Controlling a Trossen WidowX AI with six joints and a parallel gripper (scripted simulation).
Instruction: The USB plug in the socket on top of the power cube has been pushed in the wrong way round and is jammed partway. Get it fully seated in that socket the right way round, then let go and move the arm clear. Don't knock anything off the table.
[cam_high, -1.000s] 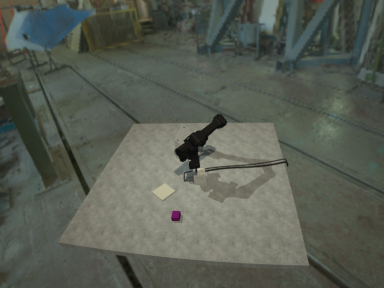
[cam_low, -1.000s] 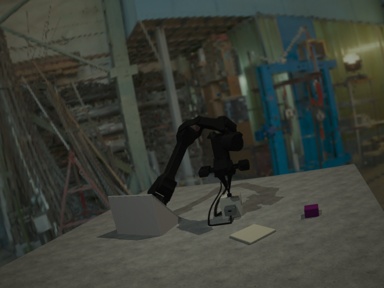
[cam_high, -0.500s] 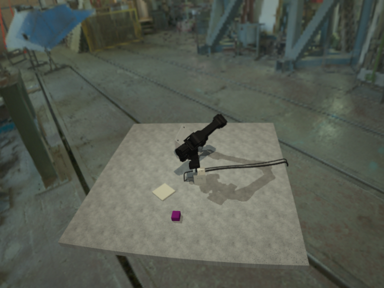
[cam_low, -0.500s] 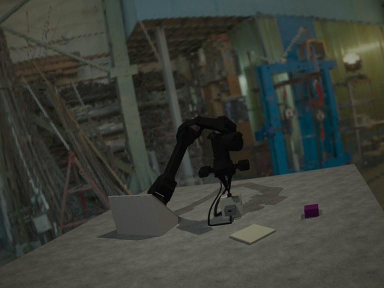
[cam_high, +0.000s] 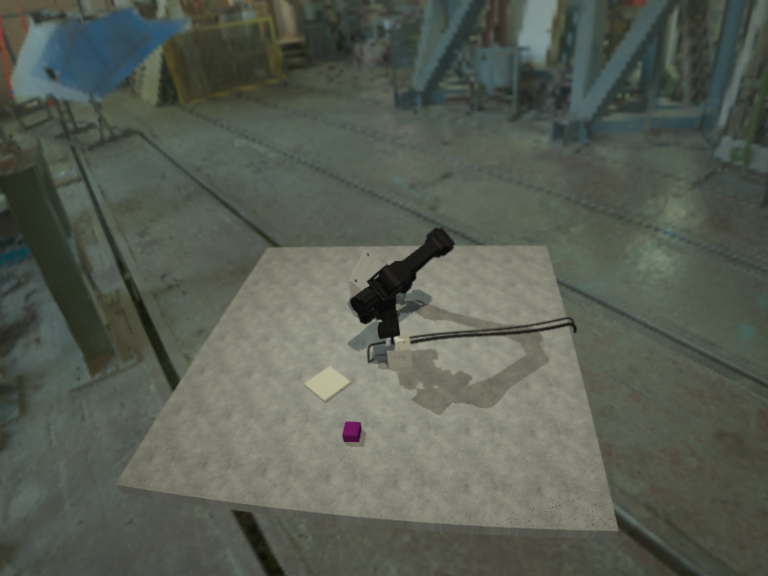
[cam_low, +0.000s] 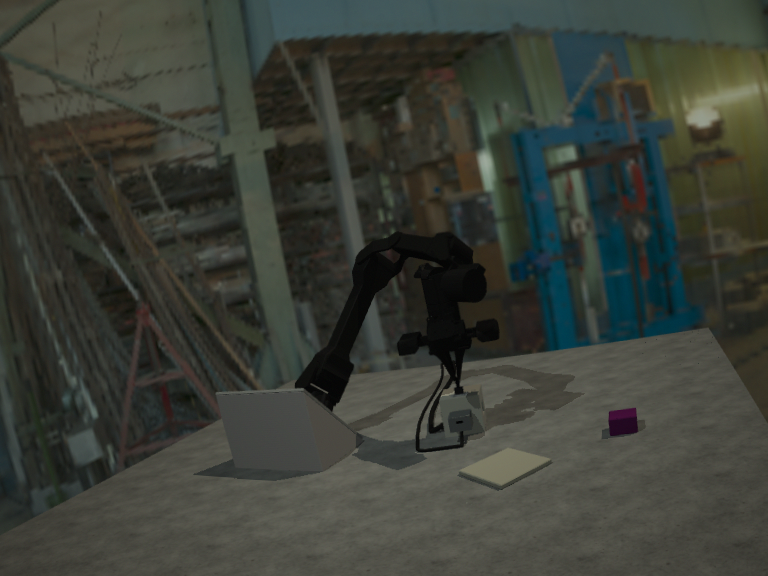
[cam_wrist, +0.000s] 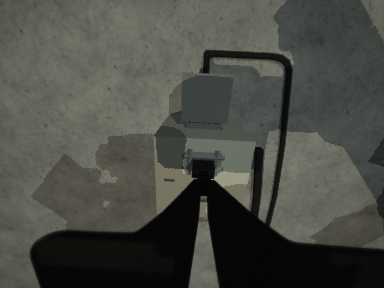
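Now: gripper tip 2 cm above the black USB plug. Also, from my gripper tip: cream flat tile: 20 cm to the right, 12 cm ahead, 10 cm below; then small purple block: 31 cm ahead, 9 cm below, 8 cm to the right.
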